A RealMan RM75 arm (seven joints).
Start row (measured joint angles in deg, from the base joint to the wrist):
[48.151, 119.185, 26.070, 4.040, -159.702, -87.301, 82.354]
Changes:
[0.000, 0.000, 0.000, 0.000, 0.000, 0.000, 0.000]
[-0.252, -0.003, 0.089, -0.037, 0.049, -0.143, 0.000]
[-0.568, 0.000, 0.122, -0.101, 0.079, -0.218, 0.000]
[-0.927, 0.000, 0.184, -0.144, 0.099, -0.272, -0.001]
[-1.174, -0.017, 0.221, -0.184, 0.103, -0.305, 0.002]
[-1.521, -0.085, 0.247, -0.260, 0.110, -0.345, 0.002]
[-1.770, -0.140, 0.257, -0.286, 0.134, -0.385, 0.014]
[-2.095, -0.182, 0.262, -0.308, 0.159, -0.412, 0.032]
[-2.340, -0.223, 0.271, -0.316, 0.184, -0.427, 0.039]
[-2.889, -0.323, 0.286, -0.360, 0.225, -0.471, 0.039]
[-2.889, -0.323, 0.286, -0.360, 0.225, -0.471, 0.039]
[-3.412, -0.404, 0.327, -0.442, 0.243, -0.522, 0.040]
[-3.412, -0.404, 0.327, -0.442, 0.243, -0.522, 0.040]
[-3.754, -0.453, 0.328, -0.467, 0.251, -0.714, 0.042]
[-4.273, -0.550, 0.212, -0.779, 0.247, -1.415, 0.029]
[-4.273, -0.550, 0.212, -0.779, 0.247, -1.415, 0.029]
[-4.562, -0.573, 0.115, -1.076, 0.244, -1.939, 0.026]
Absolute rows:
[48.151, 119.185, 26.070, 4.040, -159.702, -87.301, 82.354]
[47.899, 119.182, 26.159, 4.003, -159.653, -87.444, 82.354]
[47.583, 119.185, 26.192, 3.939, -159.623, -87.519, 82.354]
[47.224, 119.185, 26.254, 3.896, -159.603, -87.573, 82.353]
[46.977, 119.168, 26.291, 3.856, -159.599, -87.606, 82.356]
[46.630, 119.100, 26.317, 3.780, -159.592, -87.646, 82.356]
[46.381, 119.045, 26.327, 3.754, -159.568, -87.686, 82.368]
[46.056, 119.003, 26.332, 3.732, -159.543, -87.713, 82.386]
[45.811, 118.962, 26.341, 3.724, -159.518, -87.728, 82.393]
[45.262, 118.862, 26.356, 3.680, -159.477, -87.772, 82.393]
[45.262, 118.862, 26.356, 3.680, -159.477, -87.772, 82.393]
[44.739, 118.781, 26.397, 3.598, -159.459, -87.823, 82.394]
[44.739, 118.781, 26.397, 3.598, -159.459, -87.823, 82.394]
[44.397, 118.732, 26.398, 3.573, -159.451, -88.015, 82.396]
[43.878, 118.635, 26.282, 3.261, -159.455, -88.716, 82.383]
[43.878, 118.635, 26.282, 3.261, -159.455, -88.716, 82.383]
[43.589, 118.612, 26.185, 2.964, -159.458, -89.240, 82.380]

